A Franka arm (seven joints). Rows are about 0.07 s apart.
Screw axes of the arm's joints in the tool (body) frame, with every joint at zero. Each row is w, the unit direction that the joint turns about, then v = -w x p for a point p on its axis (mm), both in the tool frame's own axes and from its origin. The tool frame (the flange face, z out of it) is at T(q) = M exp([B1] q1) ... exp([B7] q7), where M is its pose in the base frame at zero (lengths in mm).
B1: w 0 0 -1 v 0 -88 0
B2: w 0 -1 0 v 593 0 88
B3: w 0 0 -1 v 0 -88 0
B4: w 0 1 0 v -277 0 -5.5
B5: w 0 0 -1 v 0 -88 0
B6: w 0 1 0 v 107 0 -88
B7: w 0 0 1 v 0 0 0
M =
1 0 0 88
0 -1 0 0
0 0 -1 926
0 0 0 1
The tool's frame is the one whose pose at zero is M.
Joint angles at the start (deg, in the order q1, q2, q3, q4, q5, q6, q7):
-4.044 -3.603 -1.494 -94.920 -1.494 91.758 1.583
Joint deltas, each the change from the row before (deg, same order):
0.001 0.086 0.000 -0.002 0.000 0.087 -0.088
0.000 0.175 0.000 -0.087 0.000 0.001 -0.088
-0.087 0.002 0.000 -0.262 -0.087 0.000 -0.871
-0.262 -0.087 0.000 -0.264 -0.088 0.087 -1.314
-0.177 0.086 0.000 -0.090 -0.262 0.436 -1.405
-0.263 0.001 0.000 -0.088 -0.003 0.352 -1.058
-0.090 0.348 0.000 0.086 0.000 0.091 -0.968
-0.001 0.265 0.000 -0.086 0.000 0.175 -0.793
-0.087 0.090 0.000 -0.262 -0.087 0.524 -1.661
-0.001 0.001 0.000 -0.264 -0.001 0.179 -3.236
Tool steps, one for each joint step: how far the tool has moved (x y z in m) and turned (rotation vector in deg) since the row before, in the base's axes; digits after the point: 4 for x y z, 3 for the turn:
0.0006 0.0000 -0.0007 -0.003 0.003 0.091
0.0008 -0.0001 -0.0024 0.020 0.262 0.088
-0.0003 -0.0010 -0.0022 -0.059 0.293 0.787
-0.0007 -0.0026 -0.0012 -0.070 0.133 1.057
0.0009 -0.0022 -0.0009 -0.284 -0.189 1.251
0.0003 -0.0025 -0.0002 -0.031 -0.227 0.806
0.0018 -0.0010 -0.0024 0.009 0.202 0.880
0.0015 -0.0001 -0.0030 0.015 0.201 0.797
0.0011 -0.0011 -0.0022 -0.103 -0.106 1.596
0.0001 0.0000 -0.0019 0.014 0.196 3.240

